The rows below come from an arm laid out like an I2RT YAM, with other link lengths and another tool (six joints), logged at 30 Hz.
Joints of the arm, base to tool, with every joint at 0 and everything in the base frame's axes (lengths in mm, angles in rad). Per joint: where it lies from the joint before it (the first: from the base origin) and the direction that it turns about. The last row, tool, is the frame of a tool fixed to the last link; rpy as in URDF.
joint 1: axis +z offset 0 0 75.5
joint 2: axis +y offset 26 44.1 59.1
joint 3: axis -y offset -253.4 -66 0
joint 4: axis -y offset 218 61.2 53.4
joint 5: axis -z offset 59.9 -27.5 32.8
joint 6: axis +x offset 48.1 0 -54.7
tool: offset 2 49 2 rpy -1.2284 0.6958 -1.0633
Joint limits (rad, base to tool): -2.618..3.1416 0..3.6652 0..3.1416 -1.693..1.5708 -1.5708..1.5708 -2.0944..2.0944
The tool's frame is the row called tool.
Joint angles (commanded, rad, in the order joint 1, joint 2, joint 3, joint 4, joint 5, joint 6), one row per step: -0.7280 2.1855 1.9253 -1.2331 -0.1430 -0.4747; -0.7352 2.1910 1.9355 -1.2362 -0.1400 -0.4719; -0.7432 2.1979 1.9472 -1.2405 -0.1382 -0.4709; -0.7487 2.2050 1.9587 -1.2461 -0.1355 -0.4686; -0.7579 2.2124 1.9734 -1.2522 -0.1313 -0.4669; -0.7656 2.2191 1.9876 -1.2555 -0.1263 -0.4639; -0.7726 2.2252 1.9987 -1.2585 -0.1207 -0.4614; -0.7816 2.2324 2.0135 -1.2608 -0.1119 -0.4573; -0.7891 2.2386 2.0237 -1.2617 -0.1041 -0.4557; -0.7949 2.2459 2.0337 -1.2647 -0.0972 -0.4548; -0.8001 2.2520 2.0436 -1.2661 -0.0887 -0.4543; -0.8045 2.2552 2.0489 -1.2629 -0.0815 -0.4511
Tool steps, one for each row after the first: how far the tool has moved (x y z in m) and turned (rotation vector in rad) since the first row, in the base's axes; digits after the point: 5 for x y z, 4 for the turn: -0.00037 -0.00328 0.00006 -0.0029 0.0010 -0.0102; -0.00086 -0.00685 0.00001 -0.0044 0.0019 -0.0193; -0.00096 -0.00959 -0.00014 -0.0052 0.0047 -0.0273; -0.00169 -0.01375 0.00013 -0.0088 0.0067 -0.0385; -0.00201 -0.01760 0.00042 -0.0149 0.0072 -0.0496; -0.00251 -0.02100 0.00028 -0.0199 0.0096 -0.0596; -0.00311 -0.02555 0.00028 -0.0293 0.0119 -0.0734; -0.00382 -0.02927 -0.00027 -0.0368 0.0151 -0.0832; -0.00430 -0.03231 -0.00114 -0.0415 0.0202 -0.0905; -0.00471 -0.03525 -0.00175 -0.0492 0.0243 -0.0970; -0.00496 -0.03778 -0.00229 -0.0575 0.0256 -0.1053
